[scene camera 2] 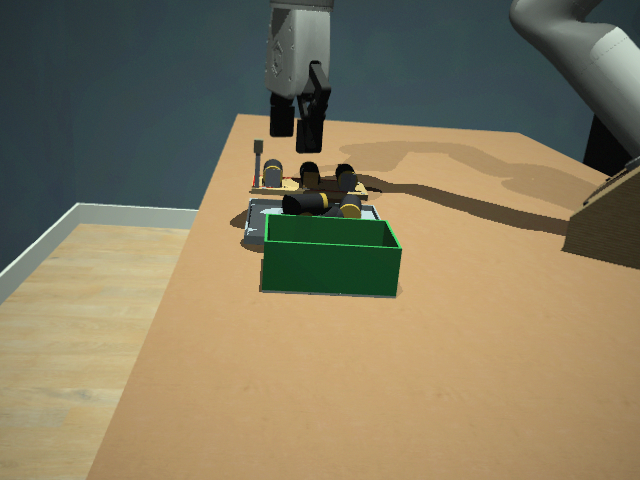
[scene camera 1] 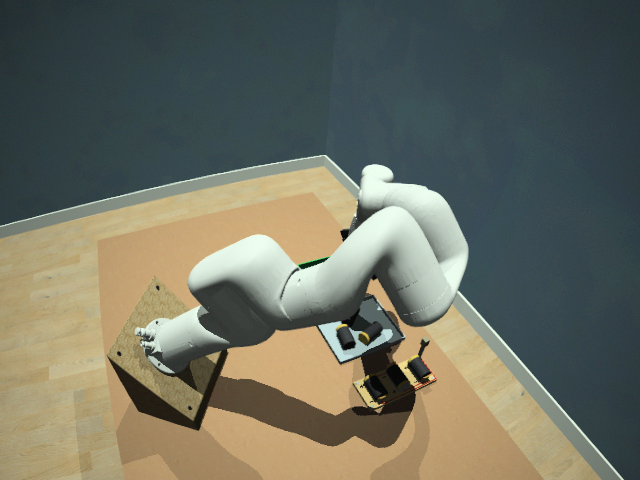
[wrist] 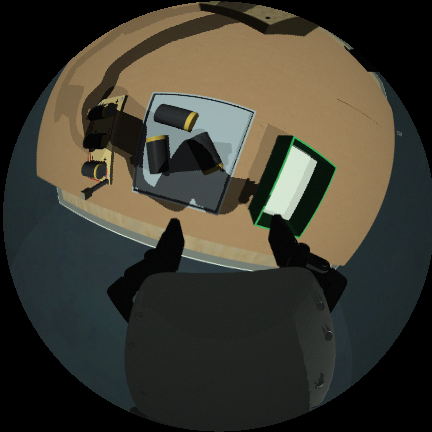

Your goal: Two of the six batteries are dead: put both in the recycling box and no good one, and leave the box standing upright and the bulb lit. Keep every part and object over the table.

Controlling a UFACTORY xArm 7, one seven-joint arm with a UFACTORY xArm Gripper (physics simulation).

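Pixels of known places: gripper, fingertip midpoint: (scene camera 2: 294, 144) (wrist: 225, 228); arm's base at its link origin: (scene camera 1: 166, 346).
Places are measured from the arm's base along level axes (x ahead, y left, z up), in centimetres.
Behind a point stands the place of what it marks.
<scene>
My gripper (scene camera 2: 295, 142) @(x 54.8, y 1.7, z -1.8 cm) (wrist: 225, 228) @(x 54.8, y 1.7, z -1.8 cm) is open and empty, above and apart from the batteries. In scene camera 1 the arm hides most of it. Three dark, yellow-banded batteries (wrist: 175, 117) @(x 44.5, y -7.3, z -11.6 cm) (wrist: 158, 155) @(x 50.6, y -9.3, z -11.9 cm) (wrist: 206, 150) @(x 49.1, y -2.0, z -11.7 cm) lie in the grey tray (scene camera 1: 356, 353) @(x 44.1, y -13.0, z -15.1 cm) (scene camera 2: 253, 229) @(x 58.9, y -3.5, z -15.0 cm) (wrist: 230, 107) @(x 41.2, y 0.2, z -15.0 cm). Three more batteries (scene camera 1: 374, 386) @(x 39.7, y -25.6, z -11.0 cm) (scene camera 1: 397, 375) @(x 46.3, y -26.2, z -10.9 cm) (scene camera 1: 418, 367) @(x 52.4, y -27.4, z -11.1 cm) sit on the tan board (scene camera 2: 292, 183) @(x 49.9, y -26.9, z -14.3 cm) (wrist: 104, 154) @(x 50.6, y -24.3, z -14.3 cm). The green recycling box (scene camera 2: 330, 271) @(x 52.6, y 17.9, z -12.4 cm) (wrist: 272, 175) @(x 50.6, y 8.1, z -10.9 cm) stands upright; its visible floor is bare. I cannot tell which batteries are dead, or identify a lit bulb.
A thin post with a square head (scene camera 1: 424, 341) @(x 55.9, y -24.0, z -6.3 cm) (scene camera 2: 258, 146) @(x 56.6, y -23.1, z -7.2 cm) (wrist: 87, 193) @(x 56.5, y -23.0, z -7.1 cm) rises at the board's end near the table edge. The tray lies between the board and the box. The arm's base block (scene camera 1: 155, 304) @(x 1.2, y 8.1, z 5.3 cm) (scene camera 2: 610, 222) @(x 11.5, y 7.0, z -9.8 cm) stands on the tan table top (scene camera 1: 289, 392) @(x 23.1, y -14.6, z -15.3 cm) (scene camera 2: 361, 387) @(x 53.5, y 36.1, z -15.3 cm).
</scene>
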